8 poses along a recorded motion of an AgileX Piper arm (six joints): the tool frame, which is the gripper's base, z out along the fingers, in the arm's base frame.
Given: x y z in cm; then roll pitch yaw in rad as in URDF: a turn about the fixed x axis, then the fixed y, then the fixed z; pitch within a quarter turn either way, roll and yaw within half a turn.
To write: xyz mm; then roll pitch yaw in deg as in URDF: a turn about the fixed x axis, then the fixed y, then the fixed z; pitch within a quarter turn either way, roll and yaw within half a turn. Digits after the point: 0 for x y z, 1 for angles.
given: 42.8, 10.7, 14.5, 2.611, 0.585, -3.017
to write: 428, 107, 145, 149.6, 33.5, -172.9
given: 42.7, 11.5, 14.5, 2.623, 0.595, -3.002
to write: 427, 115, 145, 150.3, 34.1, -172.0
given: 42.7, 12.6, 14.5, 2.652, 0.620, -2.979
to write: 427, 126, 145, 151.9, 35.5, -170.7
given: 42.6, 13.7, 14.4, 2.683, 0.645, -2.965
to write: 426, 137, 144, 153.7, 37.0, -169.9
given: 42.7, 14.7, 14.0, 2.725, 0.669, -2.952
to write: 427, 147, 140, 156.1, 38.3, -169.1
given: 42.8, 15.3, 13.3, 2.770, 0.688, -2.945
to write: 428, 153, 133, 158.7, 39.4, -168.7
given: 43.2, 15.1, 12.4, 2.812, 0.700, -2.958
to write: 432, 151, 124, 161.1, 40.1, -169.5
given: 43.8, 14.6, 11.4, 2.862, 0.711, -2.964
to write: 438, 146, 114, 164.0, 40.7, -169.8
